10 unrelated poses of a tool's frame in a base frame.
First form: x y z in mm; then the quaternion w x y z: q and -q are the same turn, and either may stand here.
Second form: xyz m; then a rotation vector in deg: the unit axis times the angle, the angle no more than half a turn. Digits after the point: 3 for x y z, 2 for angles.
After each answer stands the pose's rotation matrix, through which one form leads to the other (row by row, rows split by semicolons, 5 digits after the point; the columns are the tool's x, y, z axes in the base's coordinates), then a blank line. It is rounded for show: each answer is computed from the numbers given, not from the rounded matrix.
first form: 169 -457 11 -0.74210 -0.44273 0.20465 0.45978
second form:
0.169 -0.457 0.011 55.60 -25.70 -57.74
0.49344 0.50120 -0.71086; -0.86361 0.18519 -0.46891; -0.10338 0.84529 0.52422

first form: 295 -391 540 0.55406 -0.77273 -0.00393 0.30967
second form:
0.295 -0.391 0.540 -104.62 -0.53 41.93
0.80818 -0.33708 -0.48294; 0.34922 -0.38601 0.85384; -0.47423 -0.85871 -0.19425

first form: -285 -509 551 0.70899 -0.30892 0.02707 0.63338
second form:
-0.285 -0.509 0.551 -39.29 3.44 80.56
0.19620 -0.91484 -0.35294; 0.88139 0.00680 0.47233; -0.42971 -0.40375 0.80767

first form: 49 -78 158 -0.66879 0.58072 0.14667 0.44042
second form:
0.049 -0.078 0.158 -75.03 -18.95 -56.90
0.56904 0.75945 0.31534; -0.41875 -0.06241 0.90595; 0.70771 -0.64757 0.28250

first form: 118 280 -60 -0.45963 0.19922 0.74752 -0.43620
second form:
0.118 0.280 -0.060 -28.10 -105.44 61.53
-0.49811 -0.10314 -0.86096; 0.69882 0.54008 -0.46900; 0.51336 -0.83527 -0.19694

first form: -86 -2 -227 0.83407 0.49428 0.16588 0.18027
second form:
-0.086 -0.002 -0.227 60.00 20.13 21.88
0.87997 -0.13673 0.45492; 0.46470 0.44638 -0.76472; -0.09850 0.88434 0.45634

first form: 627 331 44 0.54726 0.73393 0.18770 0.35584
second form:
0.627 0.331 0.044 99.65 25.49 48.32
0.67629 -0.11396 0.72776; 0.66499 -0.33055 -0.66972; 0.31688 0.93688 -0.14777

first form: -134 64 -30 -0.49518 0.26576 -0.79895 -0.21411
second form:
-0.134 0.064 -0.030 -36.90 110.94 29.73
-0.36833 -0.63671 0.67745; -0.21261 0.76706 0.60533; -0.90506 0.07893 -0.41790

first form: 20 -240 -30 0.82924 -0.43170 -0.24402 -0.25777
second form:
0.020 -0.240 -0.030 -52.49 -29.67 -31.34
0.74802 0.63820 -0.18214; -0.21682 0.49438 0.84177; 0.62726 -0.59017 0.50818

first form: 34 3 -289 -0.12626 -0.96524 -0.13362 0.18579
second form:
0.034 0.003 -0.289 161.03 22.29 -30.99
0.89526 0.30487 -0.32492; 0.21103 -0.93241 -0.29339; -0.39240 0.19409 -0.89908

